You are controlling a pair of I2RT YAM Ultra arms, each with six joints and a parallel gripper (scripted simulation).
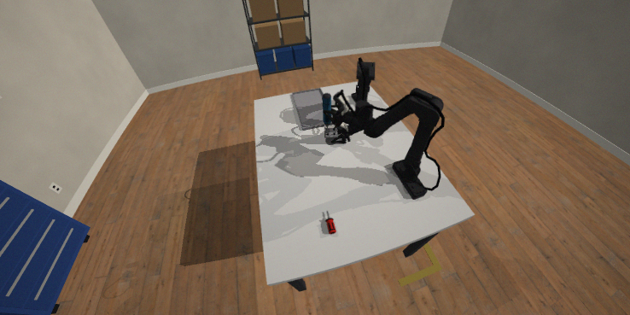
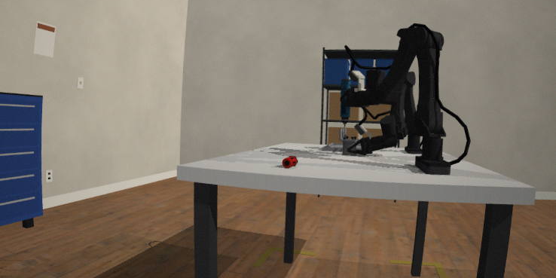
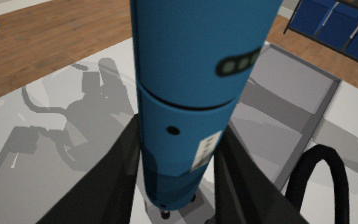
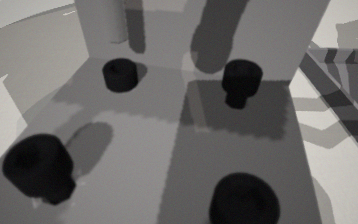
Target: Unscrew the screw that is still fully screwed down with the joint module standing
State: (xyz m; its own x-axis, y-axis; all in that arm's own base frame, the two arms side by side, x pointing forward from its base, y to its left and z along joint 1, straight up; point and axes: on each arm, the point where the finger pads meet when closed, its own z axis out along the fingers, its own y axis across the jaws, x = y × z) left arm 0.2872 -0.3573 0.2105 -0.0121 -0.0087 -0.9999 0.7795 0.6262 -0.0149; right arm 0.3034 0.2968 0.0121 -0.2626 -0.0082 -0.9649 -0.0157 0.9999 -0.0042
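Right now the joint module is 10 mm above my right hand. The rest, counted from my right hand: bit: 20 mm ahead, 10 mm to the left, 80 mm above; then flat grey tray: 40 mm ahead, 340 mm to the right, 20 mm below; then grey bracket: 50 mm above.
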